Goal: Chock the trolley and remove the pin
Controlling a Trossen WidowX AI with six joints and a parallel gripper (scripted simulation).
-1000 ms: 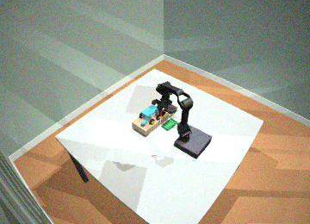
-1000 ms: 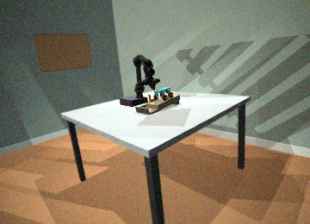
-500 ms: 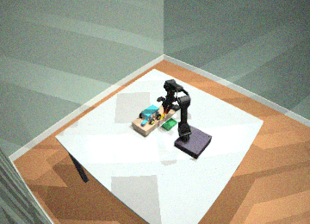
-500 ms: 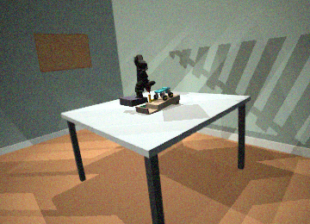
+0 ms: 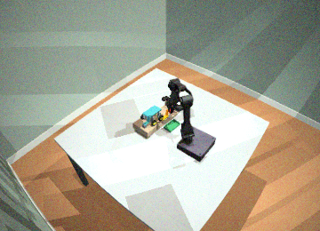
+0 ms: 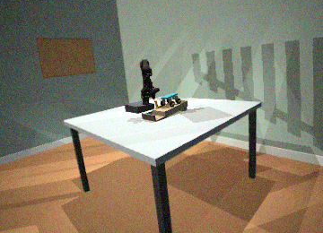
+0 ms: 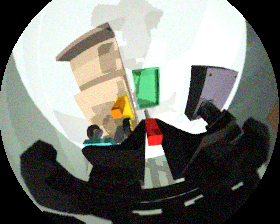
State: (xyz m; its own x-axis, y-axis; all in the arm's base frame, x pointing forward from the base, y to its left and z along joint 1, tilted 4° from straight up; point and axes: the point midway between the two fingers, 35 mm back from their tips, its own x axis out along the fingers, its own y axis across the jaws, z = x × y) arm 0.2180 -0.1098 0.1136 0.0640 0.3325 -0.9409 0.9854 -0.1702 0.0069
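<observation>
Now: the red-headed stop pin right at my gripper tip. Round my gripper tip: yellow chock (40 mm ahead, 10 mm to the left, 50 mm below); trolley (110 mm ahead, 90 mm to the left, 20 mm below).
</observation>
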